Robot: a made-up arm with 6 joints.
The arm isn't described. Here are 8 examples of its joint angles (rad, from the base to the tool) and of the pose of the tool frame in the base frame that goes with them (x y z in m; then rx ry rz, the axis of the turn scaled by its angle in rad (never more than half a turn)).
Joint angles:
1: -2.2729 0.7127 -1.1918 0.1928 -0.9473 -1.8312
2: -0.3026 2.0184 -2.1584 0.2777 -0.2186 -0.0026
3: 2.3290 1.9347 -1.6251 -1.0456 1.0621 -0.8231
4: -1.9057 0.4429 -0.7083 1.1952 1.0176 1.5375
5: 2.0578 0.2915 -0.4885 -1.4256 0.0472 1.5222
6: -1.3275 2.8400 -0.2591 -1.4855 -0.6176 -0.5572
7: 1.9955 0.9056 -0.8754 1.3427 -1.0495 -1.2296
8: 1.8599 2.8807 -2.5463 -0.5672 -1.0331 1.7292
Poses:
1: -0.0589 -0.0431 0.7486 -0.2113 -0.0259 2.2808
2: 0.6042 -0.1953 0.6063 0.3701 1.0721 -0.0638
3: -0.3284 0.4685 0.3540 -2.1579 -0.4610 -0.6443
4: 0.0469 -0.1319 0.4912 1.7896 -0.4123 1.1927
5: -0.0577 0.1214 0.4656 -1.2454 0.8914 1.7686
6: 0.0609 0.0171 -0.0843 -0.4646 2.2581 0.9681
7: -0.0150 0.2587 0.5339 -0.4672 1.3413 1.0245
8: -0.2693 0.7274 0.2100 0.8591 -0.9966 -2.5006
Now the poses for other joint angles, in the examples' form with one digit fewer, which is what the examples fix.
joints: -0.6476 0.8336 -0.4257 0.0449 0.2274 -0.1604
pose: 0.204 -0.153 0.301 0.558 2.077 -0.440
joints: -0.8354 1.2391 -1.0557 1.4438 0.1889 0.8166
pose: 0.287 -0.286 0.481 1.834 0.197 1.195
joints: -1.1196 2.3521 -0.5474 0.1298 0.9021 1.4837
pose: 0.077 -0.134 -0.048 -2.056 -0.416 0.162
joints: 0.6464 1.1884 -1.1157 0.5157 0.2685 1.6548
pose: 0.299 0.244 0.506 1.529 1.808 1.892
